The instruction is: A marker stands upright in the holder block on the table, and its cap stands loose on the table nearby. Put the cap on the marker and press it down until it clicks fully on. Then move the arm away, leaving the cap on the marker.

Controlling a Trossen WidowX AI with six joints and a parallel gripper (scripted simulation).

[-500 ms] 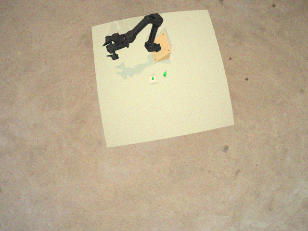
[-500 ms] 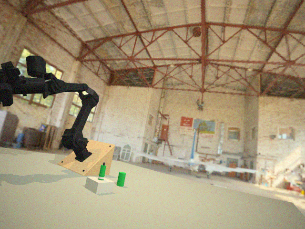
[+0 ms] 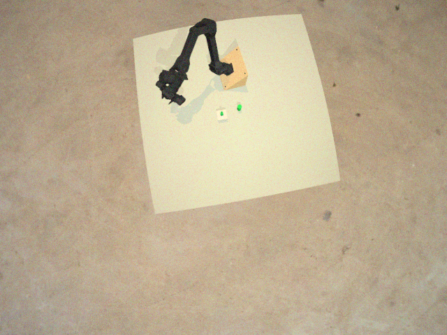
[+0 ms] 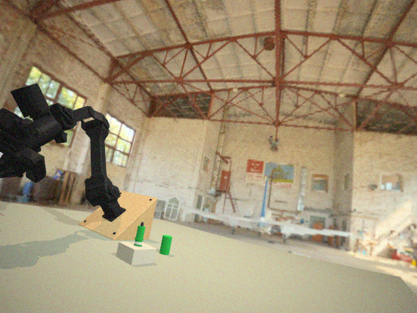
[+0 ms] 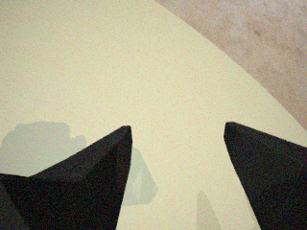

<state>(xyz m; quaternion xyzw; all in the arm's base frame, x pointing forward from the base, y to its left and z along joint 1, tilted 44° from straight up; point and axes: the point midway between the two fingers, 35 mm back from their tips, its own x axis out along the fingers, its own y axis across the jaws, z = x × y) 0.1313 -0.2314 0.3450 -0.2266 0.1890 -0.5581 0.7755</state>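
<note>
Right now the green cap is 44 cm to the left of my gripper tip, 11 cm ahead of it and 9 cm below it. Round my gripper tip: white holder block: 32 cm to the left, 14 cm ahead, 10 cm below.
</note>
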